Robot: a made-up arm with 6 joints. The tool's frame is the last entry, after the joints.
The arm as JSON. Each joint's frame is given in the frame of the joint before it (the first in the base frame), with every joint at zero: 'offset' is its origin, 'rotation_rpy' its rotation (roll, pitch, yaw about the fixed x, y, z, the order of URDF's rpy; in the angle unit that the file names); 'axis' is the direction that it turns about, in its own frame. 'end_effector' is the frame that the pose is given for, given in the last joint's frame.
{
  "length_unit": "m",
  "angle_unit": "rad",
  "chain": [
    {
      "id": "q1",
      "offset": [
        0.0,
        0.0,
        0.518
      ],
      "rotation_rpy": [
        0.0,
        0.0,
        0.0
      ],
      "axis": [
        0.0,
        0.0,
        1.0
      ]
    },
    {
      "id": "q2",
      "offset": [
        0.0,
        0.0,
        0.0
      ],
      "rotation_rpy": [
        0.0,
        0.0,
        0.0
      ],
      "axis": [
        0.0,
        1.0,
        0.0
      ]
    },
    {
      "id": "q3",
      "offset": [
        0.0,
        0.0,
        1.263
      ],
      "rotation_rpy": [
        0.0,
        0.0,
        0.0
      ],
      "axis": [
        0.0,
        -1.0,
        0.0
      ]
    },
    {
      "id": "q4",
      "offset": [
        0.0,
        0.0,
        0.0
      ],
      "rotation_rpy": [
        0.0,
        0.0,
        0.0
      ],
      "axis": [
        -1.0,
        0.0,
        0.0
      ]
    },
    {
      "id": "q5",
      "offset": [
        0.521,
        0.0,
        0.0
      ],
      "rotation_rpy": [
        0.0,
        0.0,
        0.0
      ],
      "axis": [
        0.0,
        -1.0,
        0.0
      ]
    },
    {
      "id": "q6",
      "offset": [
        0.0,
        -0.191,
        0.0
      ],
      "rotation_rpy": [
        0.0,
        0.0,
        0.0
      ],
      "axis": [
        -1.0,
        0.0,
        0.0
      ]
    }
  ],
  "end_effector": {
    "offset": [
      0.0,
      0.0,
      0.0
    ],
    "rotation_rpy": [
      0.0,
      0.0,
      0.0
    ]
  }
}
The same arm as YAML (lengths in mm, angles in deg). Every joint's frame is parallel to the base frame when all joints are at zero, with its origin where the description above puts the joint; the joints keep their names.
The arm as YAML. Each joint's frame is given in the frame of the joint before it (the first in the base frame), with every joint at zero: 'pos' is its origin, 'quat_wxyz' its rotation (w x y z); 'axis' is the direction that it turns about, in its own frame. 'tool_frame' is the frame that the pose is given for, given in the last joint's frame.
length_unit: mm
angle_unit: deg
joints:
  - joint: q1
    pos: [0.0, 0.0, 518.0]
    quat_wxyz: [1.0, 0.0, 0.0, 0.0]
    axis: [0.0, 0.0, 1.0]
  - joint: q2
    pos: [0.0, 0.0, 0.0]
    quat_wxyz: [1.0, 0.0, 0.0, 0.0]
    axis: [0.0, 1.0, 0.0]
  - joint: q3
    pos: [0.0, 0.0, 1263.0]
    quat_wxyz: [1.0, 0.0, 0.0, 0.0]
    axis: [0.0, -1.0, 0.0]
  - joint: q4
    pos: [0.0, 0.0, 0.0]
    quat_wxyz: [1.0, 0.0, 0.0, 0.0]
    axis: [-1.0, 0.0, 0.0]
  - joint: q5
    pos: [521.0, 0.0, 0.0]
    quat_wxyz: [1.0, 0.0, 0.0, 0.0]
    axis: [0.0, -1.0, 0.0]
  - joint: q6
    pos: [0.0, -191.0, 0.0]
    quat_wxyz: [1.0, 0.0, 0.0, 0.0]
    axis: [-1.0, 0.0, 0.0]
tool_frame:
  pos: [0.0, 0.0, 0.0]
  quat_wxyz: [1.0, 0.0, 0.0, 0.0]

